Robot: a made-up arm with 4 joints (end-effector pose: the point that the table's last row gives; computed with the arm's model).
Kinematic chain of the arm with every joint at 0, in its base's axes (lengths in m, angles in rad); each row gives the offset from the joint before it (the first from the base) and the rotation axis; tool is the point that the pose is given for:
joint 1: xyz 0 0 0.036 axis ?
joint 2: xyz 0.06 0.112 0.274 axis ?
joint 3: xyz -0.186 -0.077 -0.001 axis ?
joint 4: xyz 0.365 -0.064 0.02 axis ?
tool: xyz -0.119 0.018 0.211
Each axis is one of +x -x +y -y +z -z.
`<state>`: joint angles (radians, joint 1 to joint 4).
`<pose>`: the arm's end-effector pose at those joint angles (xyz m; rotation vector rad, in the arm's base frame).
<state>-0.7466 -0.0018 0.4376 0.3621</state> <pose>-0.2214 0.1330 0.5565 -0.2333 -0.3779 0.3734</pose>
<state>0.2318 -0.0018 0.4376 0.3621</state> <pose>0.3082 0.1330 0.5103 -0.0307 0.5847 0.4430</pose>
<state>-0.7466 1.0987 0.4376 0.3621</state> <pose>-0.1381 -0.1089 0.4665 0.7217 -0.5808 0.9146</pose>
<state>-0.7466 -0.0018 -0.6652 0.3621</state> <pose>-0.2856 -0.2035 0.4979 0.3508 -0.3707 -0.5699</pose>
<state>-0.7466 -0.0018 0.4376 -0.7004</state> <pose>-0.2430 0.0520 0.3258 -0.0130 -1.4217 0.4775</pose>
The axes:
joint 1: +y
joint 2: +x
joint 3: +z
joint 4: +y

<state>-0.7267 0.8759 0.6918 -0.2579</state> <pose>-0.2298 -0.0279 0.3764 0.7103 -1.1872 0.8775</pose>
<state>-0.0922 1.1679 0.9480 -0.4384</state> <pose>-0.0246 -0.0221 0.4016 1.2466 -0.9937 0.6602</pose>
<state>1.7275 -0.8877 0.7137 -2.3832</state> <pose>0.0468 0.0005 -0.1087 0.9830 -0.2749 0.4405</pose>
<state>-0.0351 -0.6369 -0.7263 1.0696</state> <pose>0.1867 -0.1070 0.7586 -0.1532 0.7272 -0.9363</pose>
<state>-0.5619 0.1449 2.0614 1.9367</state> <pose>-0.5249 0.5771 0.1747 -1.9903 0.6904 0.7605</pose>
